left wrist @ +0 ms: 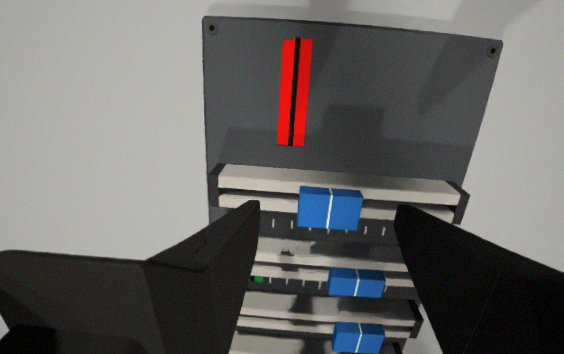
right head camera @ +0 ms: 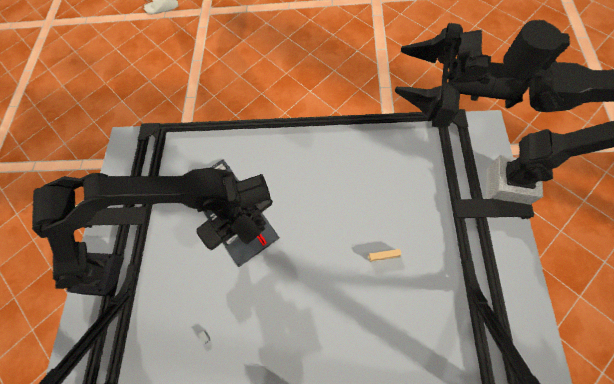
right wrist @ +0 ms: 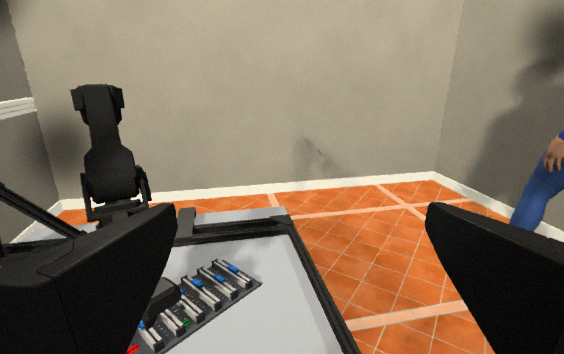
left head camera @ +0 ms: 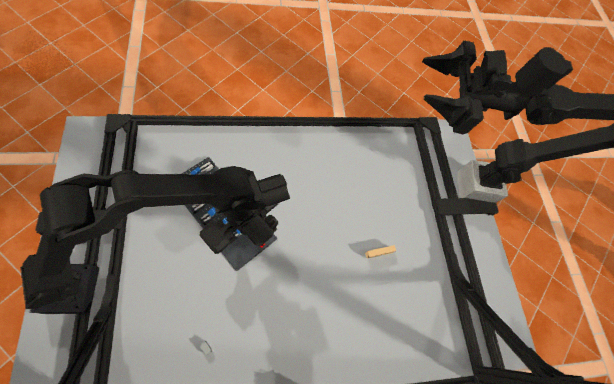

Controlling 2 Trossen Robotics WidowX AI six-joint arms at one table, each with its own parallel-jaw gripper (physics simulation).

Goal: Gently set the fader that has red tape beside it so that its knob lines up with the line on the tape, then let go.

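Seen in the pictures: left gripper, fingertip midpoint: [left wrist: 327, 213] [right wrist: 141, 319]; right gripper, fingertip midpoint: [right head camera: 398, 68] [right wrist: 301, 214] [left head camera: 423, 77]; left arm's base at its link origin: [right head camera: 90, 272] [left head camera: 61, 287]; right arm's base at its link origin: [right head camera: 520, 175] [left head camera: 490, 177].
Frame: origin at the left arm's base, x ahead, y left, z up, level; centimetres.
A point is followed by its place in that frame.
Observation:
The dark fader panel [left head camera: 242, 259] {x 37.6, y 7.4, z -5.3 cm} [right head camera: 242, 256] {x 37.0, y 7.3, z -5.3 cm} [left wrist: 400, 80] {x 38.2, y 8.9, z -5.3 cm} lies angled left of the table's middle. Red tape [left head camera: 263, 245] {x 42.7, y 11.0, z -5.3 cm} [right head camera: 262, 240] {x 41.8, y 11.9, z -5.3 cm} [left wrist: 283, 95] {x 41.5, y 13.0, z -5.3 cm} [right wrist: 132, 349] {x 40.3, y 13.7, z -5.3 cm} with a black line is stuck near its end. The blue knob [left wrist: 312, 207] {x 37.6, y 15.1, z -2.6 cm} of the fader nearest the tape has a white line, which stands right of the tape's line in the left wrist view. My left gripper [left head camera: 237, 236] {x 37.2, y 14.7, z -2.1 cm} [right head camera: 228, 236] [left wrist: 327, 213] {x 37.2, y 14.7, z -2.1 cm} is partly open and empty, its fingertips apart on either side of that knob. My right gripper [left head camera: 425, 79] {x 71.8, y 34.7, z 33.6 cm} [right head camera: 400, 69] {x 71.8, y 34.7, z 33.6 cm} [right wrist: 301, 214] {x 71.8, y 34.7, z 33.6 cm} is wide open and empty, high beyond the far right table corner.
Neighbouring blue knobs [left wrist: 356, 283] {x 33.1, y 16.5, z -2.6 cm} sit on parallel faders, with a green mark [left wrist: 258, 279] {x 35.2, y 21.8, z -5.3 cm} beside one. A wooden block [left head camera: 381, 251] {x 73.7, y 9.3, z -3.4 cm} [right head camera: 385, 255] {x 73.9, y 9.2, z -3.4 cm} lies right of the panel. A small pale object [left head camera: 206, 347] {x 30.7, y -12.6, z -4.4 cm} [right head camera: 204, 336] {x 30.8, y -12.7, z -4.5 cm} lies near the front left. Black frame rails [left head camera: 275, 121] {x 45.2, y 48.5, z -4.0 cm} [right head camera: 300, 123] {x 49.3, y 48.5, z -4.3 cm} border the table.

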